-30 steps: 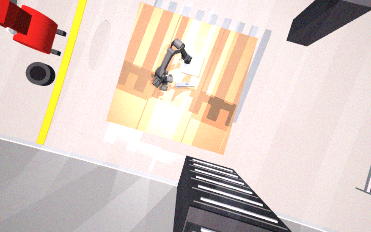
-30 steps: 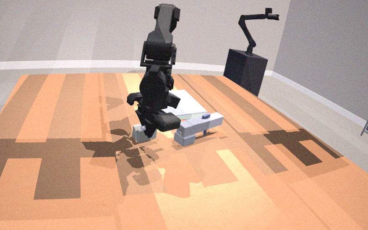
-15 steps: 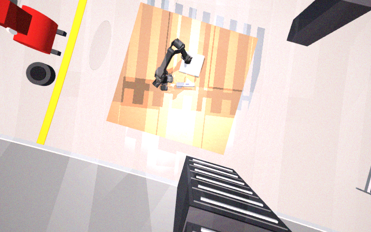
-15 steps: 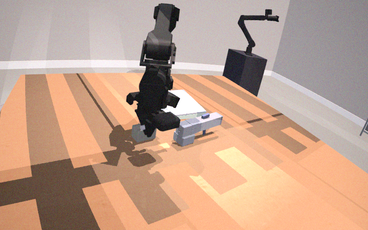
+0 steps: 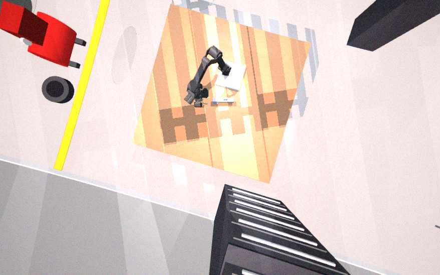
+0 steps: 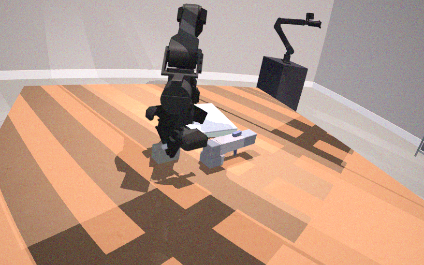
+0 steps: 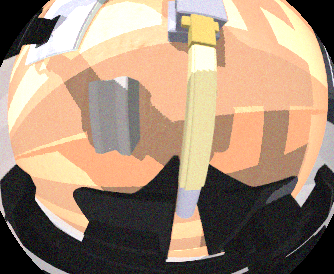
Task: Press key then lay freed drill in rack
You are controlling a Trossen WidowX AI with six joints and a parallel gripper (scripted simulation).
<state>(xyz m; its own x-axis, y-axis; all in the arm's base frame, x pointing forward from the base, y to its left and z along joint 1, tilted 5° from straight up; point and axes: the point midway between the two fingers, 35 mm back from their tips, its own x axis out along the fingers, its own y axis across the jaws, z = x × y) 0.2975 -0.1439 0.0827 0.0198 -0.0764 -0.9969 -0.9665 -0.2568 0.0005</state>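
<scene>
Right now the pale yellow drill is 10 mm behind my gripper tip, 40 mm to the left of it and 30 mm above it. Round my gripper tip: grey housing block (40 mm behind, 190 mm to the left, 10 mm below); then blue key (50 mm behind, 220 mm to the left); then grey rack (70 mm behind, 10 mm to the left, 30 mm below).
</scene>
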